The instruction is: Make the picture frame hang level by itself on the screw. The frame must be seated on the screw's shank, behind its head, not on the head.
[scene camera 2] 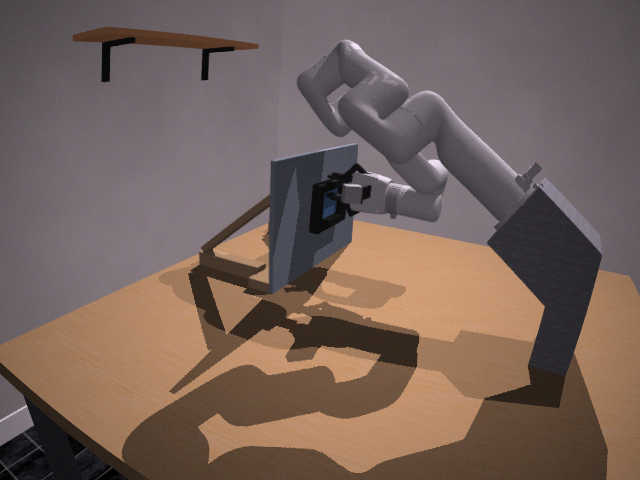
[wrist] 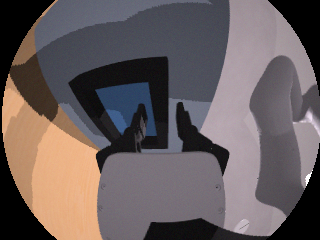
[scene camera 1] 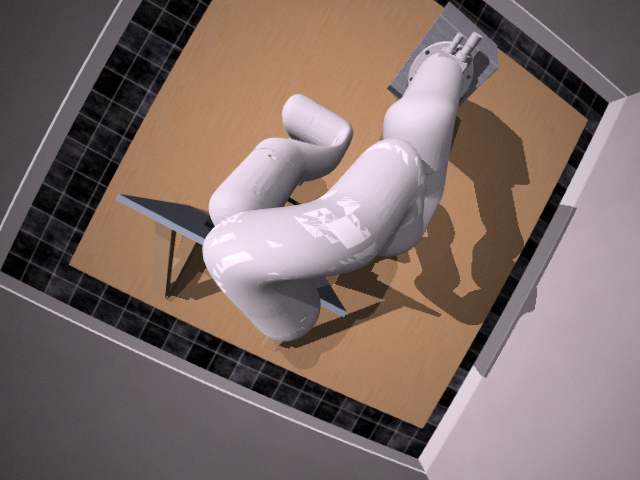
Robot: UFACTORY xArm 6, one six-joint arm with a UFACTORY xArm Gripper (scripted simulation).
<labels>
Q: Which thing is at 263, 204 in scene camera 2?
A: A wooden brace.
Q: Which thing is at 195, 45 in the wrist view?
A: A grey board.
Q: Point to a grey board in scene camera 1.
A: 181, 218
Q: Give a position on a picture frame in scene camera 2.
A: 325, 213
</labels>
